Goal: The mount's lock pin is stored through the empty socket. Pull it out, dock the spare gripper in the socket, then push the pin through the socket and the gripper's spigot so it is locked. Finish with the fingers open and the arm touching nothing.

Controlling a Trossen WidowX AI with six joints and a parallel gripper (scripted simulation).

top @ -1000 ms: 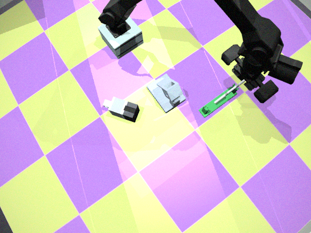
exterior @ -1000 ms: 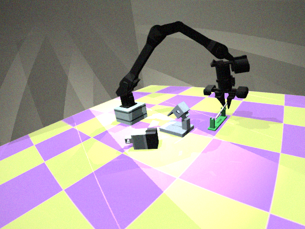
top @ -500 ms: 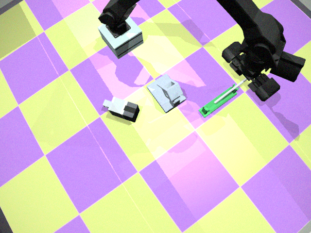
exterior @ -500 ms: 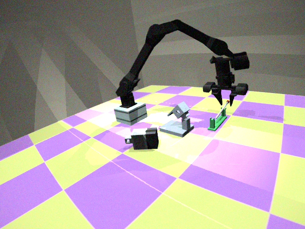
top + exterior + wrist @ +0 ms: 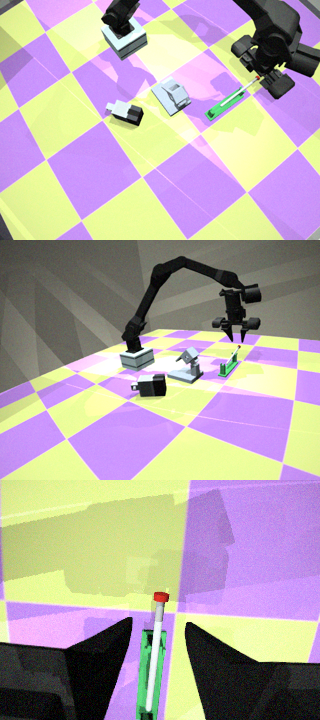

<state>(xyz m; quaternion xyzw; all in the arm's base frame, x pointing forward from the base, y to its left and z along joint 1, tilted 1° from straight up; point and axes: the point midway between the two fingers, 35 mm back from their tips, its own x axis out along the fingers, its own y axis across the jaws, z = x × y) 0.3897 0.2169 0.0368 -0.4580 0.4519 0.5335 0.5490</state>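
The green rack is 100 mm to the right of my gripper tip and 50 mm below it. Also, from my gripper tip: spare gripper: 370 mm to the right, 160 mm behind, 50 mm below; grey mount: 220 mm to the right, 110 mm behind, 20 mm below.
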